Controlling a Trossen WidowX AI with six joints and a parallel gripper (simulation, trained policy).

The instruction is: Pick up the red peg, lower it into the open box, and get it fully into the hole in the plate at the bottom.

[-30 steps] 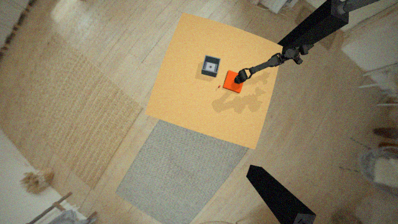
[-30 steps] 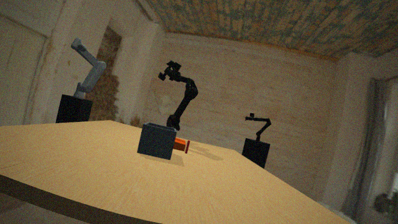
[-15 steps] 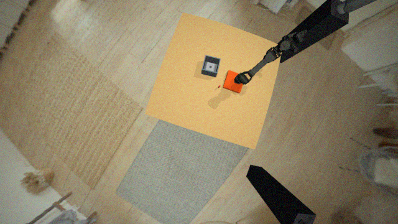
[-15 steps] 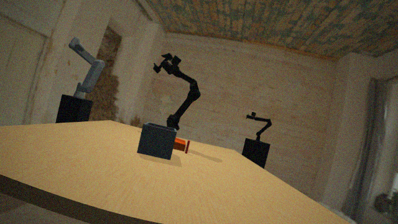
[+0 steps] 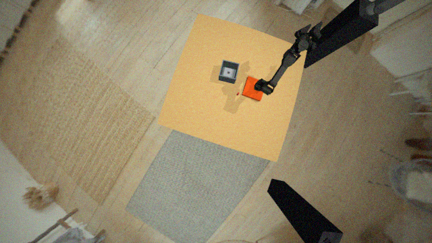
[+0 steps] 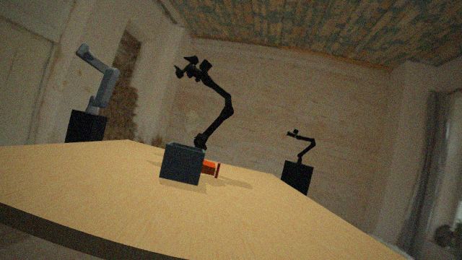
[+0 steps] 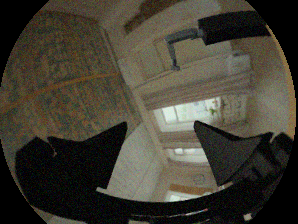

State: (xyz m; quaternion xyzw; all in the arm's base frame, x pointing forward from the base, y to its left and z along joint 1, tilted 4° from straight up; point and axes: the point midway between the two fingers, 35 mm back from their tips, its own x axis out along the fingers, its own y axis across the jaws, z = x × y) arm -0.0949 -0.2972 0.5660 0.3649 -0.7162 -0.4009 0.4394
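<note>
Right now my gripper tip is 280 mm short of the red peg, 400 mm to the right of it and 610 mm above it.
</note>
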